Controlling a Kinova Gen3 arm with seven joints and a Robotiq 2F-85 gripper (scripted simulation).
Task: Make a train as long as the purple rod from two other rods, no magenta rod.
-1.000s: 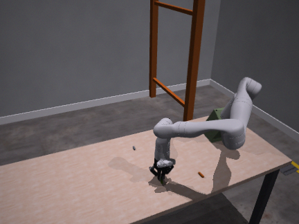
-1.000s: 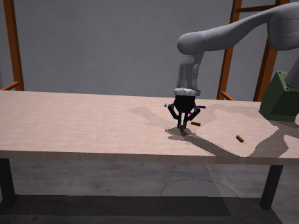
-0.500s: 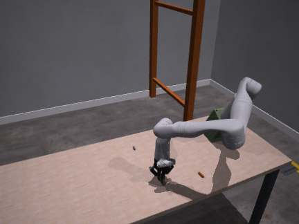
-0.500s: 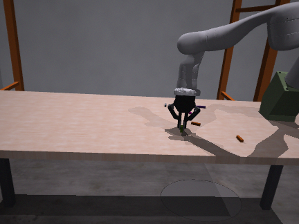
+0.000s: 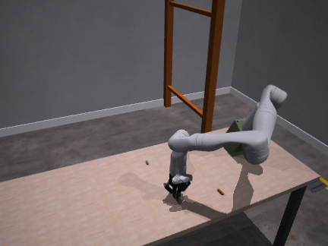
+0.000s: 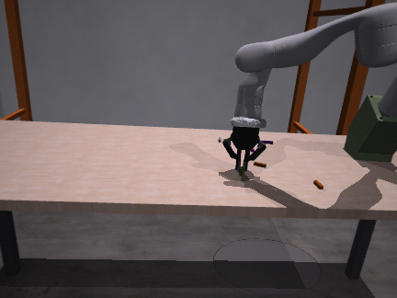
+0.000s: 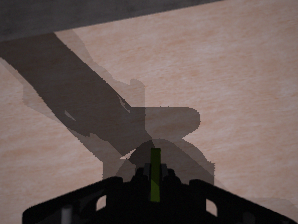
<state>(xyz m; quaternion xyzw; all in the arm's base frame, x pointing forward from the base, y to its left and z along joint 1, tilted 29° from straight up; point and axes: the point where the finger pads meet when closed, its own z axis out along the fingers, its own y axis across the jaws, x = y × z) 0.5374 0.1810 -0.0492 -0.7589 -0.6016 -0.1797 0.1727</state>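
Right now the lime rod is 20 mm below my hand. From my hand the other things lie so: magenta rod (220 mm to the right, 90 mm behind, 30 mm below); blue rod (30 mm to the right, 30 mm below, 10 mm behind); grey rod (320 mm to the right, 30 mm below, 20 mm ahead).
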